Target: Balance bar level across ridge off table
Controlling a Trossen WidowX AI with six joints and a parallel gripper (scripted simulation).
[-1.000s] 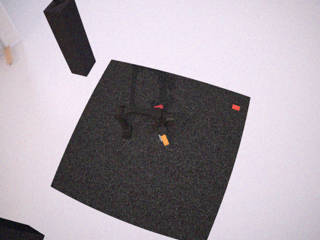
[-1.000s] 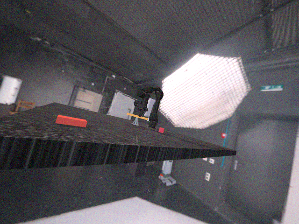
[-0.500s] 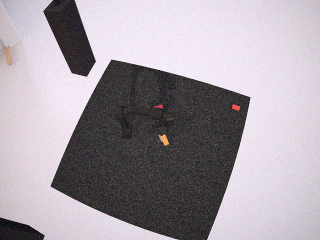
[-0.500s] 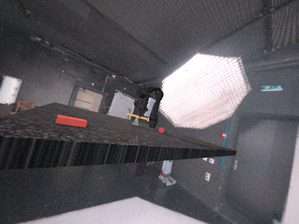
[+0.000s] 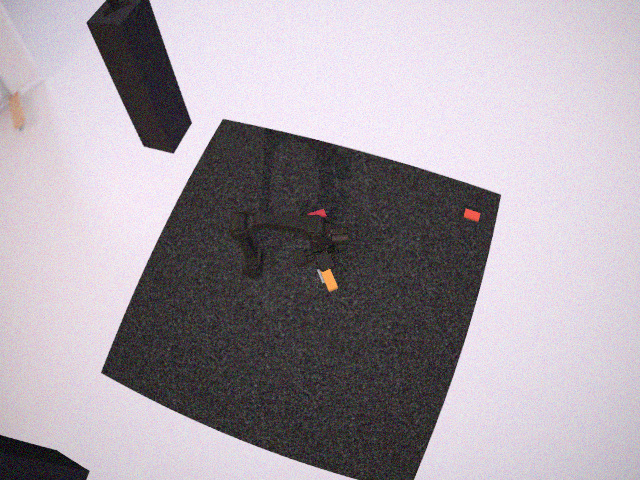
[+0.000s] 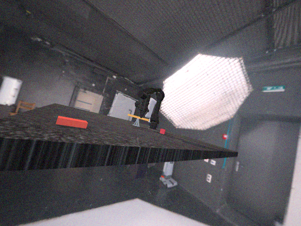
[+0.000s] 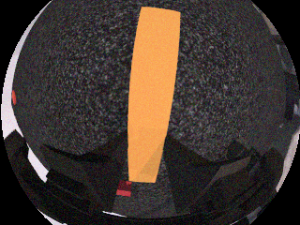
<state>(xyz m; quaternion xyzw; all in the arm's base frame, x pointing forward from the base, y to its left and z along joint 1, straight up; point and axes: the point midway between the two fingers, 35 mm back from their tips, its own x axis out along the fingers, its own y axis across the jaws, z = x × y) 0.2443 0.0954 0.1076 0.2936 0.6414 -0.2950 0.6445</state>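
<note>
The orange bar is 2 cm ahead of my gripper tip and 2 cm to the right of it. From my gripper tip the other things lie so: red block (50 cm ahead, 40 cm to the left, 6 cm below).
</note>
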